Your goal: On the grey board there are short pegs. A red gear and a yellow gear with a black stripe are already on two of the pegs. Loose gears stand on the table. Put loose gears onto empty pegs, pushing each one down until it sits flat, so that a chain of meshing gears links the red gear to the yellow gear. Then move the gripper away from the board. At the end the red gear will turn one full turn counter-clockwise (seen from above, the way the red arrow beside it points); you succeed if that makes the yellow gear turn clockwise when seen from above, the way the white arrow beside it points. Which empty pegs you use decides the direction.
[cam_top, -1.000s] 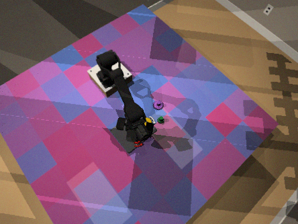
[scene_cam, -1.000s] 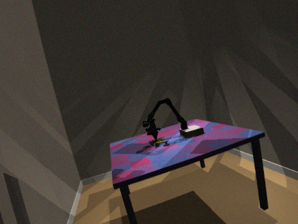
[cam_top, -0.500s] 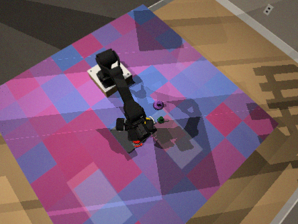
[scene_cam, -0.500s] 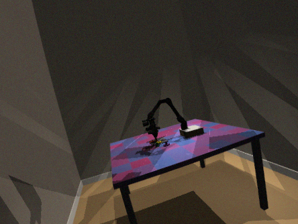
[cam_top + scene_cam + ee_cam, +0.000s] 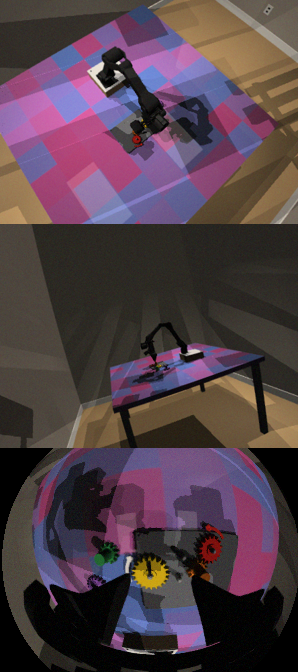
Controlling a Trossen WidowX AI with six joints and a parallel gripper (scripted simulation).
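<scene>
My gripper tip is 90 mm to the right of the green gear and 60 mm above it. Round my gripper tip: grey board: 70 mm to the right, 70 mm below, 40 mm behind; then yellow gear: 60 mm below, 30 mm behind, 20 mm to the left; then orange gear: 70 mm to the right, 50 mm below, 20 mm behind.
</scene>
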